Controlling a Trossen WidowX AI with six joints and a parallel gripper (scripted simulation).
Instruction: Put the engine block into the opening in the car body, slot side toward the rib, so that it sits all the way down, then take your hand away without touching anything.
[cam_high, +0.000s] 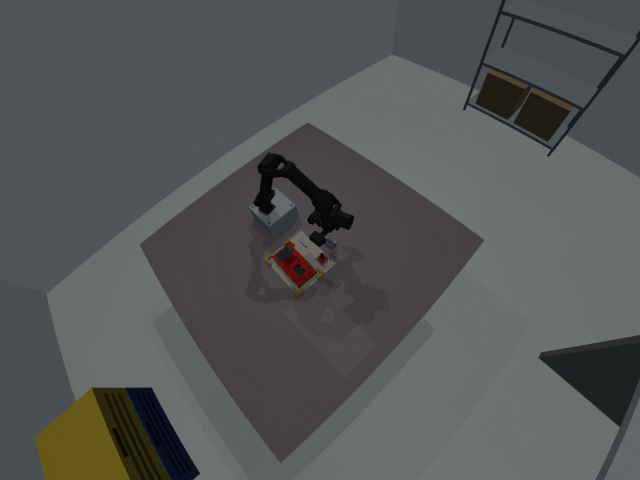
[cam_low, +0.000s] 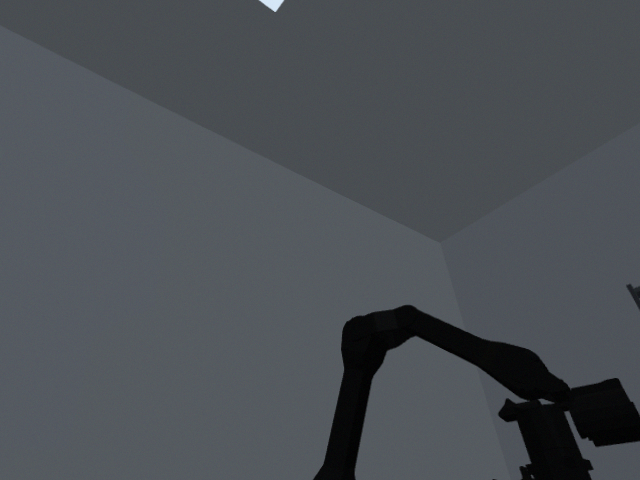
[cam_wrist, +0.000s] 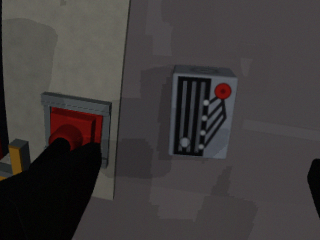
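Now: gripper tip 60 mm above the grey engine block and 10 mm to the left of it.
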